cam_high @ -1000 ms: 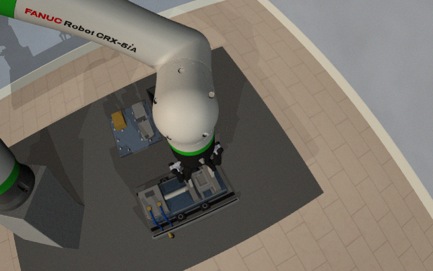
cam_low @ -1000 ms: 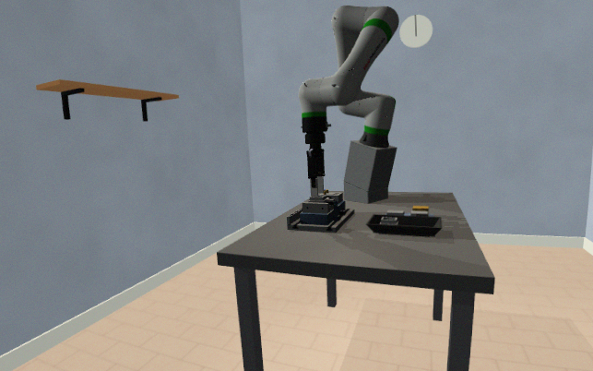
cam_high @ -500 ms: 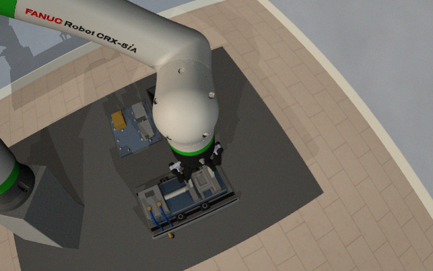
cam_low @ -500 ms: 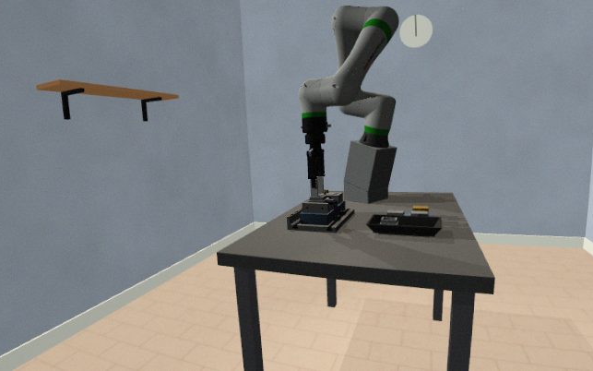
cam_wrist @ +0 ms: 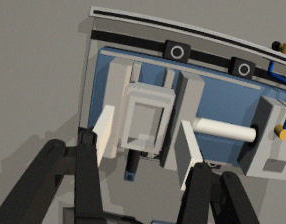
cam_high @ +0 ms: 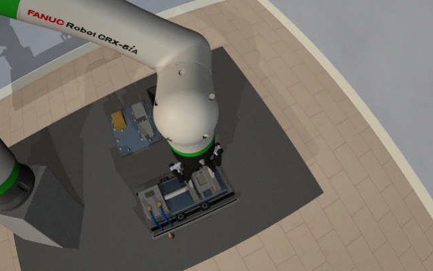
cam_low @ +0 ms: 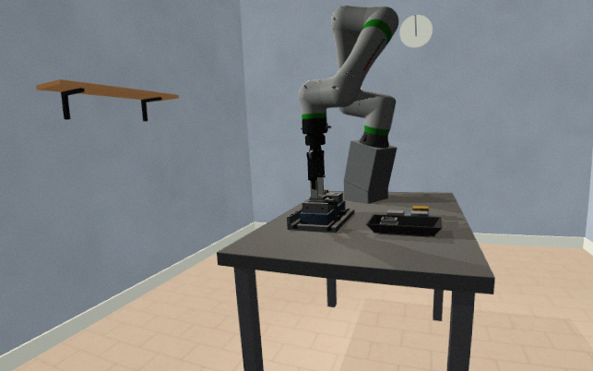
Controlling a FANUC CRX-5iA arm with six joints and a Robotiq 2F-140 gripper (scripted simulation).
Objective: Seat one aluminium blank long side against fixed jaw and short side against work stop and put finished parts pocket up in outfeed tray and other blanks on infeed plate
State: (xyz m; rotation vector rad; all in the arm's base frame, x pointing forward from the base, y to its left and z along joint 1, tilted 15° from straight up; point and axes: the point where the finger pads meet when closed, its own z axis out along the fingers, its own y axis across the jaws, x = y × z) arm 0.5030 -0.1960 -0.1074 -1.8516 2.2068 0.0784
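Now: the white rod 9 cm behind my hand, 7 cm below it and 2 cm to the left of it. The rest, counted from my hand: brass blank (40 cm to the left, 13 cm behind, 12 cm below); vise (11 cm below, 7 cm behind, 1 cm to the left).
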